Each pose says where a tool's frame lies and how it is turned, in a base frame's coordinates. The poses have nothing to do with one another.
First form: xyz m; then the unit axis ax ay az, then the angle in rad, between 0 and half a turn.
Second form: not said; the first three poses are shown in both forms.
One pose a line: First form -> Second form
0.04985 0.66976 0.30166 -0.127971 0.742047 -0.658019 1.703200 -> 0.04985 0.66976 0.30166 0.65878 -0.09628 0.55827 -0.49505
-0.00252 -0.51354 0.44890 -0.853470 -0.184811 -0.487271 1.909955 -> -0.00252 -0.51354 0.44890 0.57763 -0.69669 -0.15086 -0.39776
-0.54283 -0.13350 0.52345 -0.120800 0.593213 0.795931 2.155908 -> -0.54283 -0.13350 0.52345 0.47313 -0.10642 0.52262 0.70121
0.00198 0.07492 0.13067 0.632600 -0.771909 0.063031 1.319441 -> 0.00198 0.07492 0.13067 0.79016 0.38772 -0.47310 0.03863
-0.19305 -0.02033 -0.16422 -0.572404 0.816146 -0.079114 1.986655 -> -0.19305 -0.02033 -0.16422 0.54590 -0.47959 0.68381 -0.06629
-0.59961 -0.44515 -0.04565 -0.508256 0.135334 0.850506 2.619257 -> -0.59961 -0.44515 -0.04565 0.25821 -0.49102 0.13074 0.82166
